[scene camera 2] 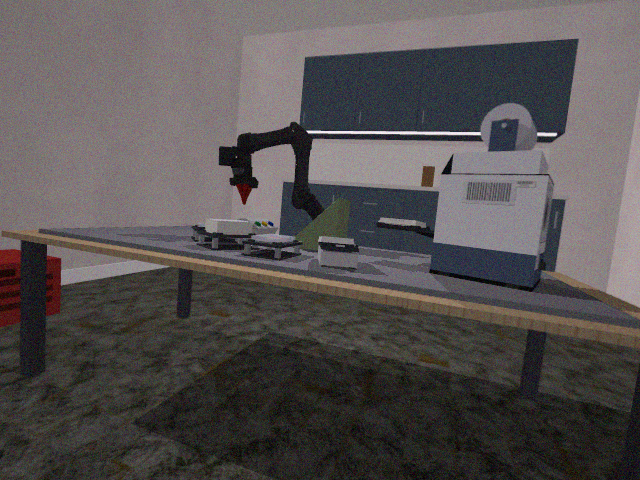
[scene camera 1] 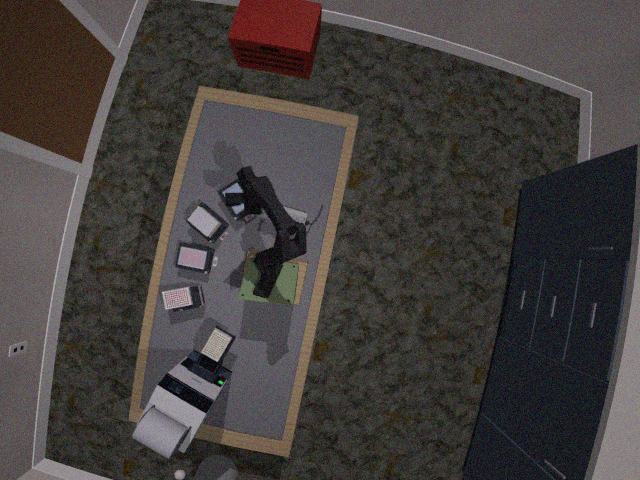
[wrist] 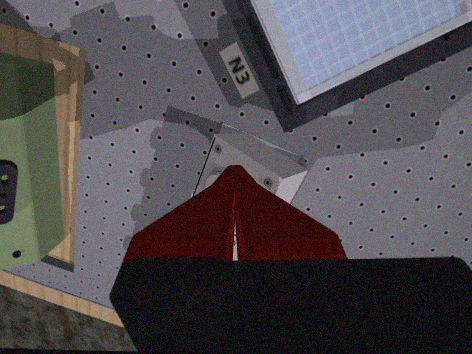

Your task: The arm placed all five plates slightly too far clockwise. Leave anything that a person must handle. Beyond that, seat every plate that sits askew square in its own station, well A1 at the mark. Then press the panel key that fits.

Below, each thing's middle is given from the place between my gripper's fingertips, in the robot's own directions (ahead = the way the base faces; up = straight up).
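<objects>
There's a white cylinder (scene camera 1: 159, 432) that's 80 mm ahead of my hand, 890 mm to the left of it and 260 mm above it. The blue-topped well plate (wrist: 316, 53) is 110 mm ahead of my hand, 40 mm to the right of it and 90 mm below it, and I can see the white label reading N3 (wrist: 232, 56) too, which is 140 mm below my hand, 40 mm ahead of it and 30 mm to the left of it.
</objects>
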